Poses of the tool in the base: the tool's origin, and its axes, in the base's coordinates. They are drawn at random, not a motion.
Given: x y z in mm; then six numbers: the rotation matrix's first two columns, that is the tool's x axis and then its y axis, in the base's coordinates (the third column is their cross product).
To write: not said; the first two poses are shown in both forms.
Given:
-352, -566, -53, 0.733, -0.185, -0.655, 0.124, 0.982, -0.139
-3, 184, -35, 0.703, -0.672, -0.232, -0.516, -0.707, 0.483
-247, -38, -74, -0.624, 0.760, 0.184, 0.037, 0.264, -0.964
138, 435, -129, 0.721, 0.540, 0.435, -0.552, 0.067, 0.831
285, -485, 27, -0.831, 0.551, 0.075, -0.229, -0.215, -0.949
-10, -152, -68, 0.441, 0.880, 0.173, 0.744, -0.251, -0.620
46, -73, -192, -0.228, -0.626, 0.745, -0.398, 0.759, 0.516
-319, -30, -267, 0.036, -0.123, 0.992, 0.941, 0.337, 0.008
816, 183, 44, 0.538, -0.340, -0.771, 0.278, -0.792, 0.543
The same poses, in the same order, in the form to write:
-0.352, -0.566, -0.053, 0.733, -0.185, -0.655, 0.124, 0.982, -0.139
-0.003, 0.184, -0.035, 0.703, -0.672, -0.232, -0.516, -0.707, 0.483
-0.247, -0.038, -0.074, -0.624, 0.760, 0.184, 0.037, 0.264, -0.964
0.138, 0.435, -0.129, 0.721, 0.540, 0.435, -0.552, 0.067, 0.831
0.285, -0.485, 0.027, -0.831, 0.551, 0.075, -0.229, -0.215, -0.949
-0.010, -0.152, -0.068, 0.441, 0.880, 0.173, 0.744, -0.251, -0.620
0.046, -0.073, -0.192, -0.228, -0.626, 0.745, -0.398, 0.759, 0.516
-0.319, -0.030, -0.267, 0.036, -0.123, 0.992, 0.941, 0.337, 0.008
0.816, 0.183, 0.044, 0.538, -0.340, -0.771, 0.278, -0.792, 0.543

